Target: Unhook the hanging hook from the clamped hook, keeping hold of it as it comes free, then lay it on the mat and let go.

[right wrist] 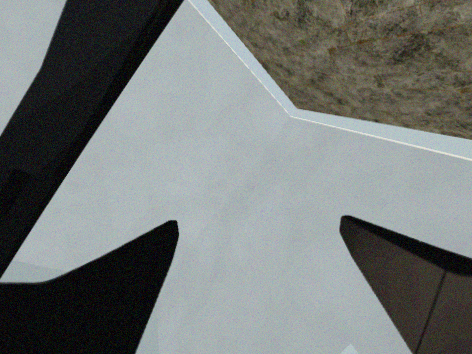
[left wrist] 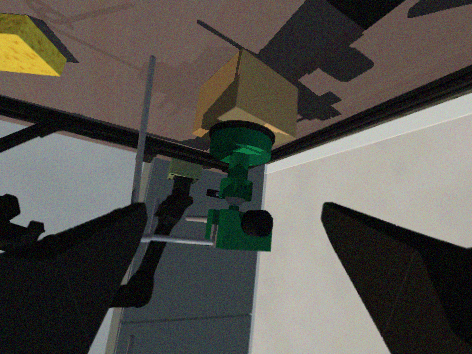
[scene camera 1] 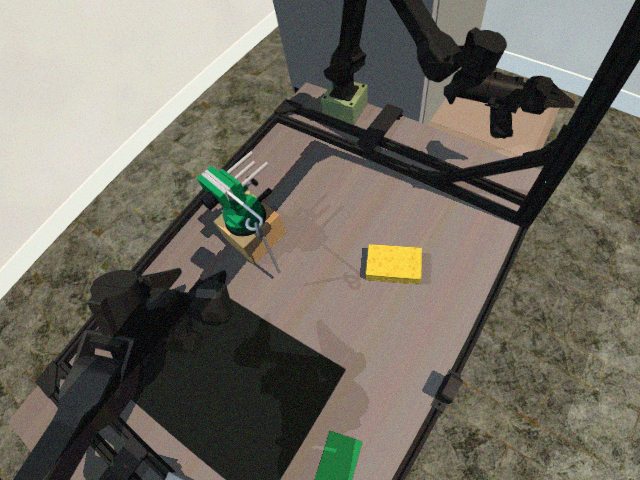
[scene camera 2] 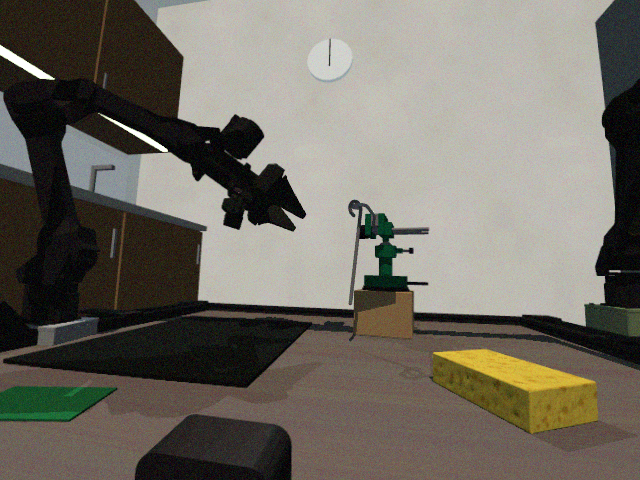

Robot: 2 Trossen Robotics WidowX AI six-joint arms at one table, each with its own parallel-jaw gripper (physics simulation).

The left gripper [scene camera 1: 202, 271] is open, with nothing in its grasp. Also in view: a grey hanging hook [left wrist: 151, 66]. The right gripper [scene camera 1: 562, 103] is open and holds nothing. A yellow sponge [scene camera 2: 535, 398] and a green card [scene camera 2: 32, 403] rest on the table. Also in view: a black mat [scene camera 1: 250, 396], a tan block [scene camera 2: 388, 314] and a vise base [scene camera 2: 385, 253].
The yellow sponge also shows in the left wrist view [left wrist: 34, 53] and in scene camera 1 [scene camera 1: 399, 264]. The left gripper also shows in the left wrist view [left wrist: 235, 211] and in scene camera 2 [scene camera 2: 299, 223]. The right gripper shows as well in the right wrist view [right wrist: 258, 225]. The right wrist view does not show the grey hanging hook: it is out of frame. The right wrist view does not show the green card: it is out of frame.
